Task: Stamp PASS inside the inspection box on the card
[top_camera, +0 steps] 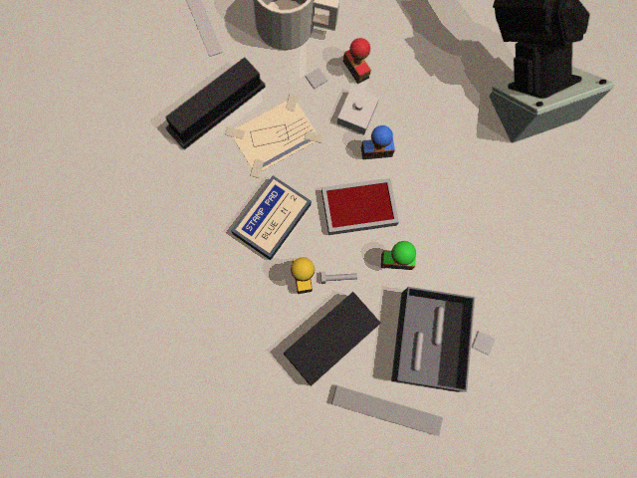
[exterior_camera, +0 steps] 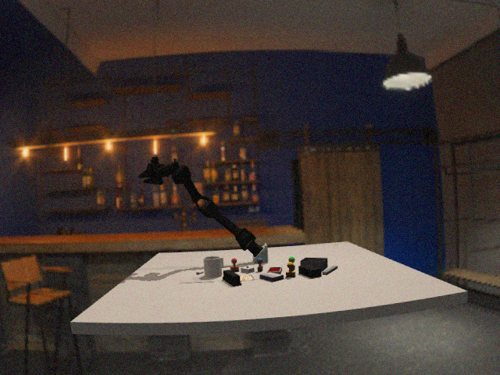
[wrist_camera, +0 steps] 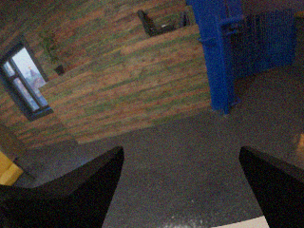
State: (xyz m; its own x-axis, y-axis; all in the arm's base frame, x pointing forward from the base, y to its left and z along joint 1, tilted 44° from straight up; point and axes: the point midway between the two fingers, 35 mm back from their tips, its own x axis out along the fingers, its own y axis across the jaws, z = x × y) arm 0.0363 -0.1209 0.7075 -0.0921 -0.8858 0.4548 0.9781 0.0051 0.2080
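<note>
Now: the green-knobbed stamp 71 cm to the left of my gripper tip, 46 cm below it and 30 cm ahead of it. From my gripper tip the other things lie so: red-knobbed stamp: 46 cm below, 45 cm to the left, 21 cm ahead; then grey mug: 44 cm below, 36 cm to the left, 25 cm ahead; then grey block: 51 cm to the left, 46 cm below, 24 cm ahead.
</note>
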